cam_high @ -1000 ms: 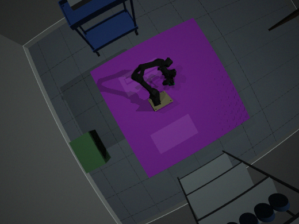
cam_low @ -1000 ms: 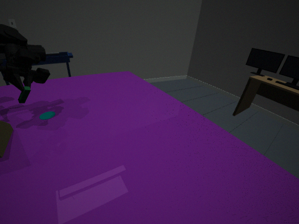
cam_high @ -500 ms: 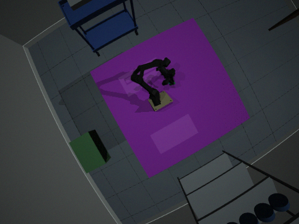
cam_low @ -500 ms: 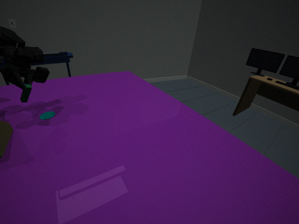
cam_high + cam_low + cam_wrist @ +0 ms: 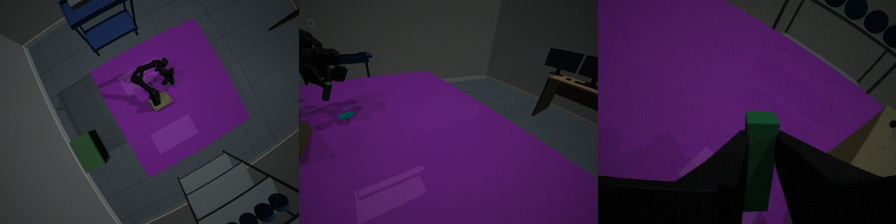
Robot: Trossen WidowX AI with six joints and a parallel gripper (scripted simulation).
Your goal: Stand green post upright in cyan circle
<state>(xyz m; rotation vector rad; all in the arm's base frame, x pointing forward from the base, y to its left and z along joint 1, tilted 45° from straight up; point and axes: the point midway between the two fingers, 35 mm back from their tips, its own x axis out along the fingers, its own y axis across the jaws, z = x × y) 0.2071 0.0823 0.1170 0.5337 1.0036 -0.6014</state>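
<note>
Now: the cyan circle 14 cm below my gripper tip, 4 cm to the left of it and 1 cm ahead of it. Also, from my gripper tip: green post 2 cm below, 1 cm behind.
</note>
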